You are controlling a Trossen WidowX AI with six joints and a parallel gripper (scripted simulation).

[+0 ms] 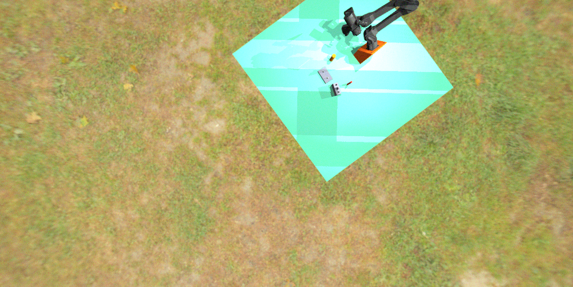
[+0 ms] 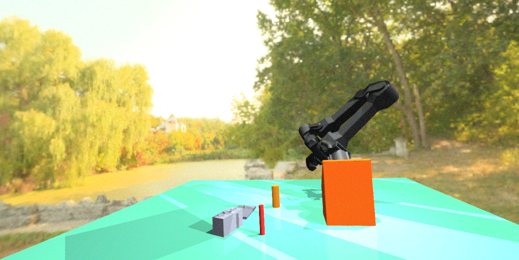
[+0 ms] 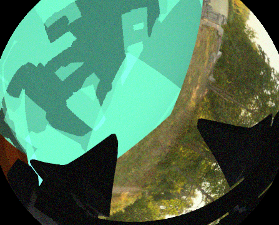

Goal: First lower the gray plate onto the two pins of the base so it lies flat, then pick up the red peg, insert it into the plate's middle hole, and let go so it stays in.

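My gripper tip is 380 mm short of the gray plate, 360 mm to the right of it and 90 mm above it. The rest, counted from my gripper tip: flat gray base: 370 mm ahead, 210 mm to the left, 120 mm below; then orange cylinder: 260 mm ahead, 140 mm to the left, 80 mm below; then red peg: 380 mm to the left, 270 mm ahead, 80 mm below.
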